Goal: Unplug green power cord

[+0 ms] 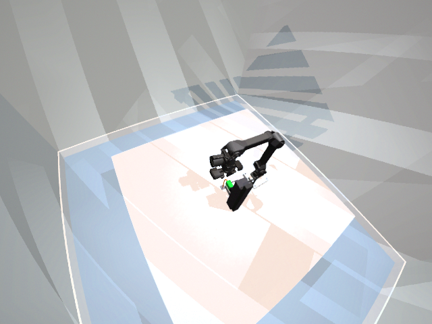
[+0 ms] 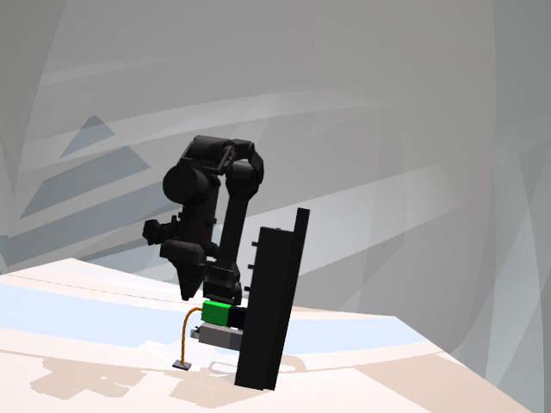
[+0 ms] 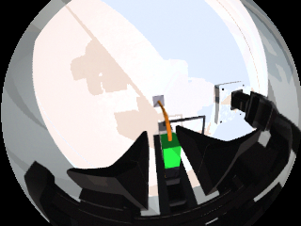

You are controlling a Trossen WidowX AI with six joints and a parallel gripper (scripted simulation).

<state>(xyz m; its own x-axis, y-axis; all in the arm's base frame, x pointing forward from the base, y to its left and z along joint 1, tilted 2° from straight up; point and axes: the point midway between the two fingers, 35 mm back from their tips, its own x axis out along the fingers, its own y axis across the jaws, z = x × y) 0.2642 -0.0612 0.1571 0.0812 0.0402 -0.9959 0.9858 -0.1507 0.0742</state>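
The green plug lies 70 mm to the left of my gripper tip and 10 mm below it. From my gripper tip the other things lie so: grey block: 10 mm behind, 140 mm below.
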